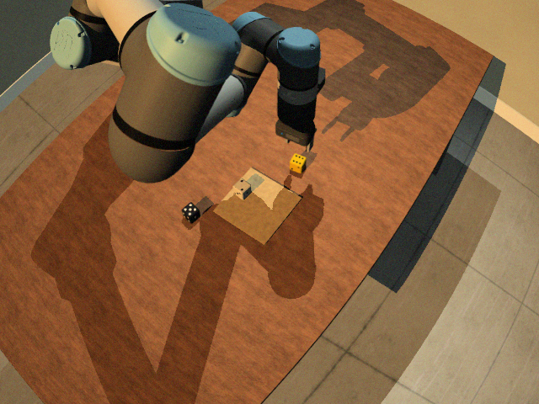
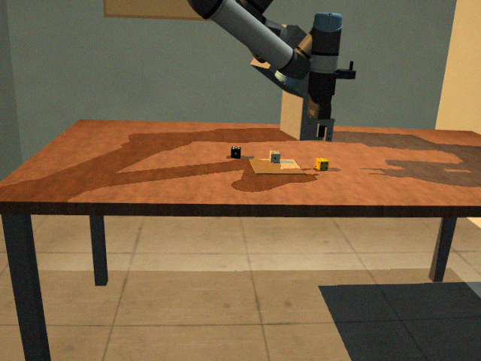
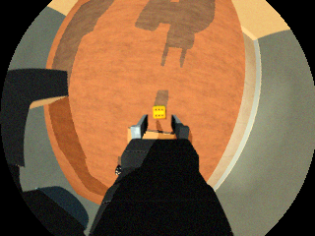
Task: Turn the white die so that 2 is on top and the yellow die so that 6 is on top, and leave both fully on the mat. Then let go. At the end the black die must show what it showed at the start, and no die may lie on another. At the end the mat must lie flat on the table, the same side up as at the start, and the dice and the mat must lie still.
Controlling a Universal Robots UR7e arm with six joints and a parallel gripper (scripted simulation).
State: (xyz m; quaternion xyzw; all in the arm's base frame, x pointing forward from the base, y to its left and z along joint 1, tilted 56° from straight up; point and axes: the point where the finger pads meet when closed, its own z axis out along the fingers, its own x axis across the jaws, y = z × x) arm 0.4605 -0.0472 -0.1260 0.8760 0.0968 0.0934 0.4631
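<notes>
My hand is 9 cm above the yellow die. Also, from my hand: white die (13 cm to the right, 9 cm below, 7 cm behind); tan mat (13 cm to the right, 11 cm below, 2 cm behind); black die (24 cm to the right, 13 cm behind, 9 cm below).
</notes>
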